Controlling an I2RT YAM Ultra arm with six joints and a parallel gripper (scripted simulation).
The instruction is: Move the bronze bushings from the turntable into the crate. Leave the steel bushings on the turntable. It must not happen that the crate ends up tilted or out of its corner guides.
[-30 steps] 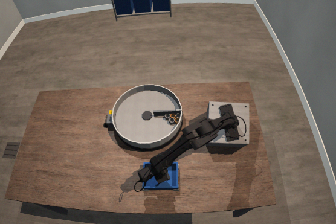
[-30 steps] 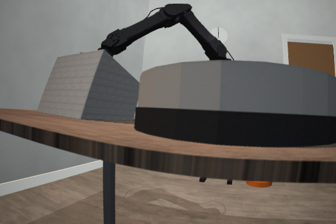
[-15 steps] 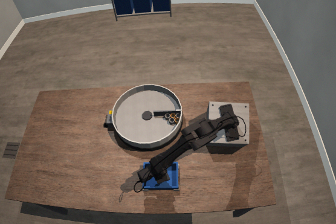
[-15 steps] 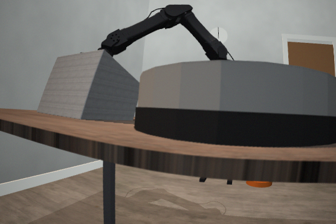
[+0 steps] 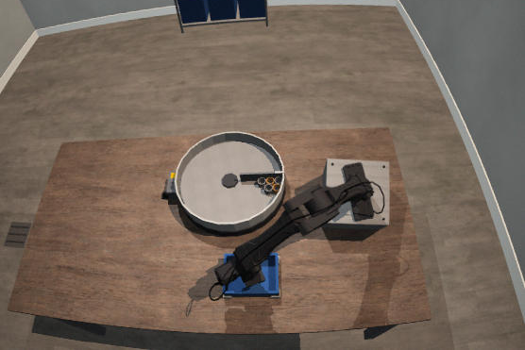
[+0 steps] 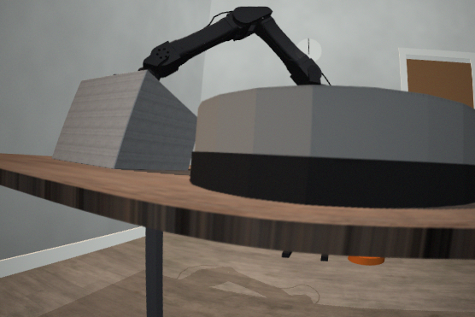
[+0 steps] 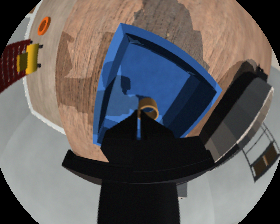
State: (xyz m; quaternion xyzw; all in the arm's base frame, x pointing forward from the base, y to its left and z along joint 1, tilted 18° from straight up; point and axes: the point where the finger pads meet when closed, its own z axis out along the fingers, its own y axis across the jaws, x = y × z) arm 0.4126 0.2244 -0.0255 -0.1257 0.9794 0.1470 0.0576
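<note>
My hand is 1 cm to the left of the blue crate and 1 cm above it. The rest, counted from my hand: grey turntable: 4 cm ahead, 40 cm to the right, 2 cm above.
</note>
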